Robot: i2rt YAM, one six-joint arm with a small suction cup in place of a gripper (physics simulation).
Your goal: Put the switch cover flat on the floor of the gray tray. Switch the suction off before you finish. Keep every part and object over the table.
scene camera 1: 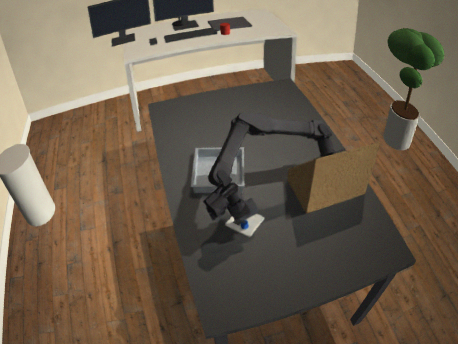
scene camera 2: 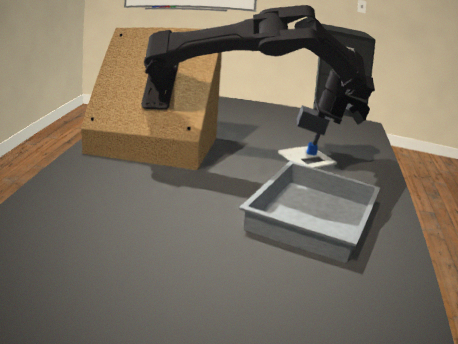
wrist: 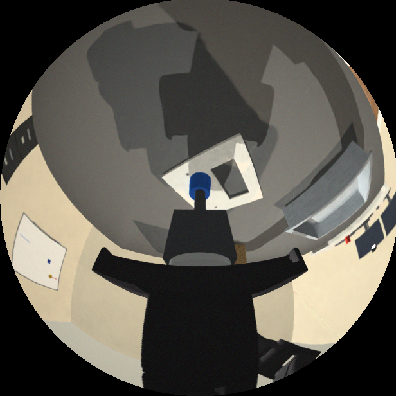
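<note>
The white switch cover (scene camera 1: 255, 220) (scene camera 2: 292, 154) (wrist: 176, 178), a flat plate with a rectangular opening, lies flat on the dark table beside the gray tray. My blue suction cup (scene camera 1: 244, 225) (scene camera 2: 312, 148) (wrist: 200, 185) is down on the solid part of the cover, beside the opening, and appears to touch it; the suction has hold of it. The contact edge is partly hidden by the cup in the wrist view. The gray tray (scene camera 1: 195, 170) (scene camera 2: 300, 238) (wrist: 327, 192) is open-topped, with low walls, and holds no object that I can see.
The arm's base is mounted on a brown sloped box (scene camera 1: 340, 180) (scene camera 2: 120, 90) on the table (scene camera 1: 280, 280) (scene camera 2: 125, 260). The arm reaches over from it, and part of the arm passes over the tray in scene camera 1. A white desk (scene camera 1: 260, 37) with monitors stands beyond the table.
</note>
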